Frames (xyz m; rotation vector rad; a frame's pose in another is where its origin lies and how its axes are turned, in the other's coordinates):
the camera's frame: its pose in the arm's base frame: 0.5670 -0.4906 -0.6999 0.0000 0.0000 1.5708
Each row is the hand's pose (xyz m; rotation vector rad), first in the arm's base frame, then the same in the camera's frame.
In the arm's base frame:
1: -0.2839 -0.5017 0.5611 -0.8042 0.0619 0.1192
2: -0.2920 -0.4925 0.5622 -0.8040 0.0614 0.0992
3: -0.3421 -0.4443 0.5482 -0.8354 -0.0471 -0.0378
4: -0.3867 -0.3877 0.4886 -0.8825 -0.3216 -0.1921
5: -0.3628 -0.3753 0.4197 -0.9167 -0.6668 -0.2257
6: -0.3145 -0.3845 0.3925 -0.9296 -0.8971 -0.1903
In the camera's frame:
1: -0.0111 0.8509 1.2610 -0.5707 0.6659 -1.3599
2: -0.0019 0.8590 1.2621 -0.5725 0.6672 -1.3797
3: 0.0463 0.9091 1.2481 -0.6930 0.6190 -1.5073
4: 0.1029 0.9537 1.1885 -0.9646 0.4493 -1.6315
5: 0.1153 0.9298 1.1196 -1.2705 0.2005 -1.6030
6: 0.1061 0.8815 1.0924 -1.4539 0.0259 -1.5104

